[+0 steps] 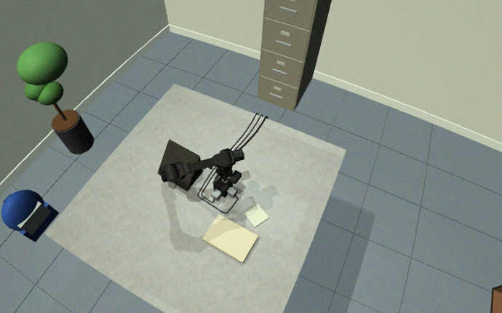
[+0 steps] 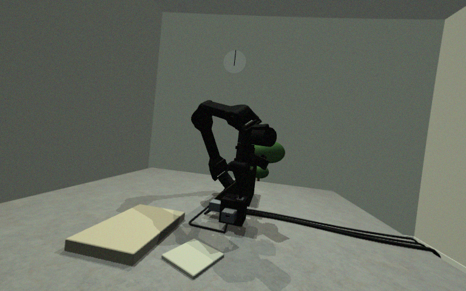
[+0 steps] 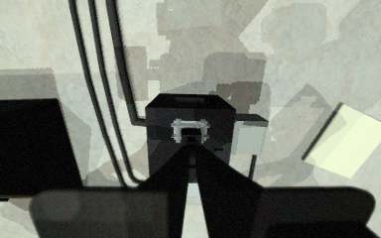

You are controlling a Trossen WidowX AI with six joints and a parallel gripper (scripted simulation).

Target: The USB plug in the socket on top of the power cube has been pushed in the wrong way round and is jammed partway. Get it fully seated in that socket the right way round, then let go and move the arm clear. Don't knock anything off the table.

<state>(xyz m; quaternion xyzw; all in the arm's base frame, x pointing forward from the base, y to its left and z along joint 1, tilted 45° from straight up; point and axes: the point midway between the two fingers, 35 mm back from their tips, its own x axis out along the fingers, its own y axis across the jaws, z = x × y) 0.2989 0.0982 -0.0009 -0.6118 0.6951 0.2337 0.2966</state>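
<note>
Now: gripper tip 20 mm above the USB plug. Also, from my gripper tip: pale pad 230 mm ahead, 100 mm below, 70 mm to the right; then cream pad 250 mm to the right, 170 mm ahead, 90 mm below.
</note>
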